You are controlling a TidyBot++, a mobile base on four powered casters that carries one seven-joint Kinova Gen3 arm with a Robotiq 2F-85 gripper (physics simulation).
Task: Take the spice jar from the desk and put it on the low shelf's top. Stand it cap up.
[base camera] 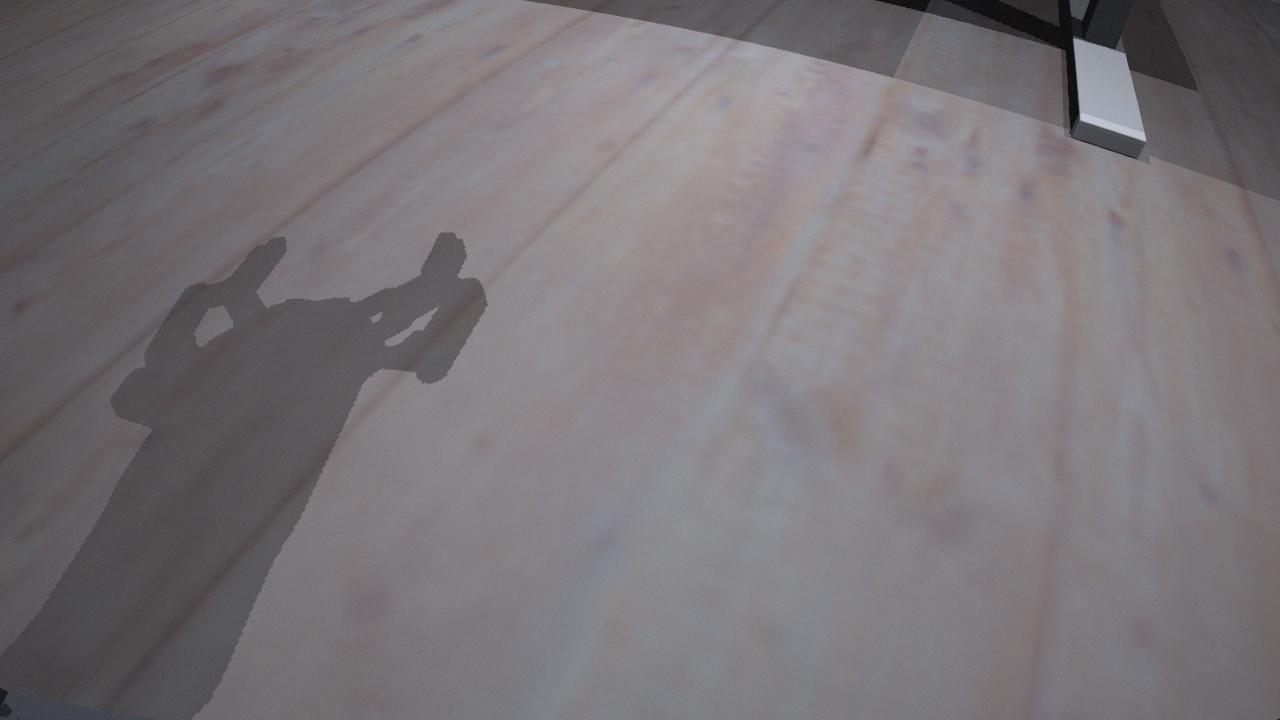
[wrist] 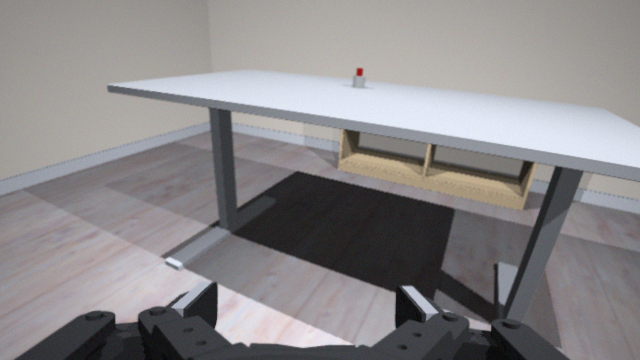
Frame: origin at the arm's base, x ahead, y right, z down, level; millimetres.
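Where they show: gripper, fingertip midpoint: (wrist: 306, 304).
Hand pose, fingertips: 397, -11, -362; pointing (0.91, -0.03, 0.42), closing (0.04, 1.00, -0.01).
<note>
Each offset is from my fingertips to the centre of the thing, as dx, dy, dz. "pt": to the spot under its first point. Level surfaces: height alone.
The spice jar @(+1109, +117, +4) (wrist: 359, 81), a small grey jar with a red cap, stands cap up on the white desk @(dz +38) (wrist: 300, 102), towards its far edge in the wrist view. The low shelf (wrist: 425, 172), light wood with two open bays, stands beyond the desk near the back wall; it shows beneath the desk top, which hides its top board. My gripper (wrist: 306, 304) is open and empty at the bottom of the wrist view, well short of the desk and the jar. The jar and the low shelf do not show in the base camera view.
The desk's left leg @(pt +1186, -437, +430) (wrist: 223, 170) and right leg @(pt +668, +663, +381) (wrist: 545, 240) reach the floor on long feet. One white foot end @(pt +486, +584, +734) (base camera: 1109, 94) shows at the upper right of the base camera view. The arm's shadow (base camera: 259, 402) lies on the wooden floor at the left. Walls stand behind and left.
</note>
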